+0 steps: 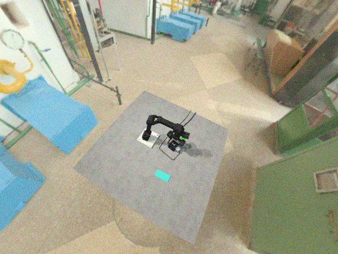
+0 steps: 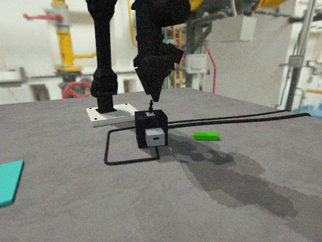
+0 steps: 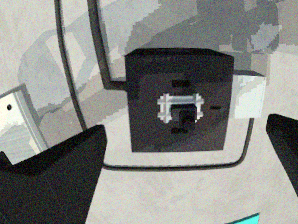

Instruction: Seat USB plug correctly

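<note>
Right now my gripper tip is 3 cm above the black USB plug. Also, from my gripper tip: teal card 33 cm to the right, 12 cm below, 1 cm behind; green block 13 cm to the left, 11 cm below, 7 cm ahead; white-rimmed socket 5 cm below, 1 cm to the right.
</note>
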